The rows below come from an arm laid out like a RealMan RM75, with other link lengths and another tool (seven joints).
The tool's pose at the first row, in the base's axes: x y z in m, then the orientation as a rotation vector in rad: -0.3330, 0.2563, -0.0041, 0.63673, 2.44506, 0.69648
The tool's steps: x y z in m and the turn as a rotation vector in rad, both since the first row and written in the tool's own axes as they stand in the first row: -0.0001, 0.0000, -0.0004, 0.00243, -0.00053, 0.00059; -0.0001, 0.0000, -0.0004, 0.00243, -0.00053, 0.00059; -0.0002, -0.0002, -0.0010, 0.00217, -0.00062, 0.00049; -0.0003, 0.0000, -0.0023, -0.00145, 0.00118, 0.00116; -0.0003, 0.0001, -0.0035, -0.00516, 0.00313, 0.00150; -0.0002, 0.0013, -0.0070, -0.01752, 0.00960, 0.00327; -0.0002, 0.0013, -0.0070, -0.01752, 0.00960, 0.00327; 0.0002, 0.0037, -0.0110, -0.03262, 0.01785, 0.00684; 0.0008, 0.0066, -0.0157, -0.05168, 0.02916, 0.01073; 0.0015, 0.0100, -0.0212, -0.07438, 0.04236, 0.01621; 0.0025, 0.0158, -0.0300, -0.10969, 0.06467, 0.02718
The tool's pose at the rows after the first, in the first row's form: -0.3332, 0.2561, -0.0038, 0.63852, 2.44569, 0.69359; -0.3332, 0.2561, -0.0038, 0.63852, 2.44569, 0.69359; -0.3335, 0.2557, -0.0034, 0.63831, 2.44549, 0.69381; -0.3341, 0.2553, -0.0023, 0.63740, 2.44524, 0.69922; -0.3348, 0.2550, -0.0014, 0.63600, 2.44512, 0.70467; -0.3366, 0.2548, 0.0019, 0.63211, 2.44454, 0.72307; -0.3366, 0.2548, 0.0019, 0.63211, 2.44454, 0.72307; -0.3385, 0.2555, 0.0061, 0.62904, 2.44378, 0.74628; -0.3409, 0.2564, 0.0110, 0.62412, 2.44349, 0.77578; -0.3436, 0.2575, 0.0168, 0.61927, 2.44242, 0.81116; -0.3478, 0.2594, 0.0263, 0.61424, 2.44115, 0.86814
